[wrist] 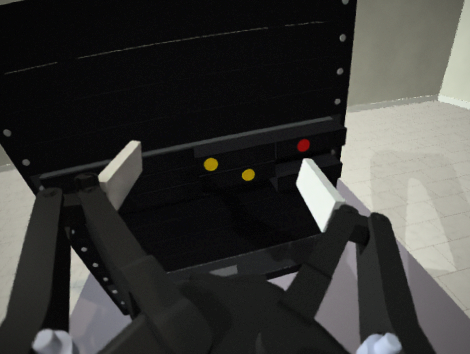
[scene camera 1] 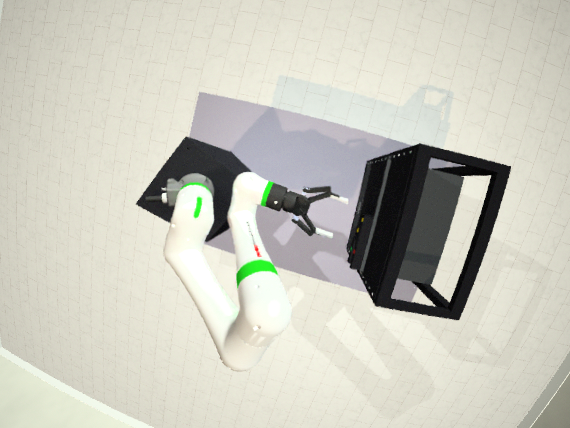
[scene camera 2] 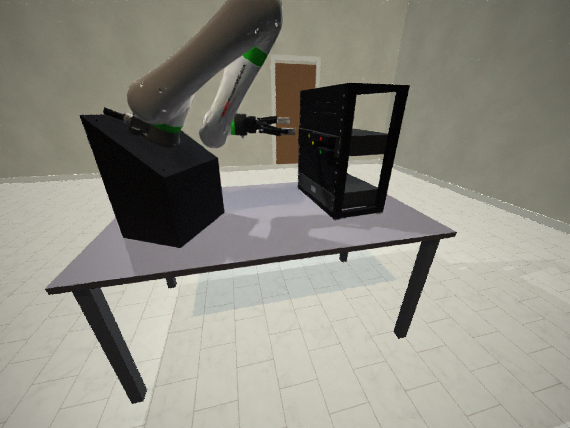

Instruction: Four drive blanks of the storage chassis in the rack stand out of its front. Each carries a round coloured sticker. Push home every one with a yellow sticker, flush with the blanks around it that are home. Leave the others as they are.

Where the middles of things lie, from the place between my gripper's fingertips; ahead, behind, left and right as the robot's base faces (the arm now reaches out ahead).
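Scene:
The black rack [scene camera 1: 404, 212] is 280 mm ahead of my hand, 130 mm below it and 30 mm to the right of it. I see the green-stickered blank [wrist: 287, 173] 170 mm to the right of my hand, 120 mm ahead of it and 100 mm below it. As for the red-stickered blank [wrist: 295, 141], my hand is 170 mm to the left of it, 120 mm short of it and 50 mm above it.

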